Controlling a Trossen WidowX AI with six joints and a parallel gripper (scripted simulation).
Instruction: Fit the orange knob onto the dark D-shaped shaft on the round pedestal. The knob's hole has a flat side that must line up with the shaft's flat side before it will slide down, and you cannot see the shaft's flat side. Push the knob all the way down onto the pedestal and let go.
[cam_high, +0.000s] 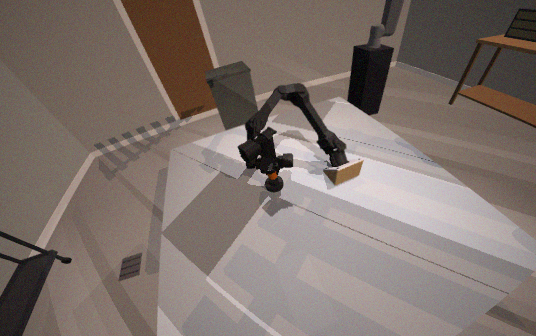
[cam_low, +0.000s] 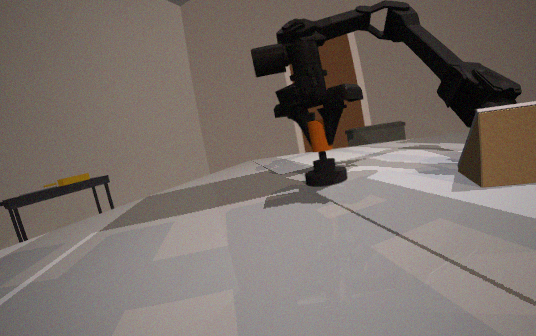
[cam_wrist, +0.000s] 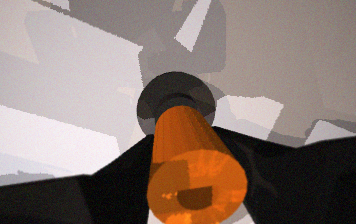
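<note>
The orange knob is 20 mm above my gripper tip. From my gripper tip the other things lie so: round pedestal 40 mm below.
</note>
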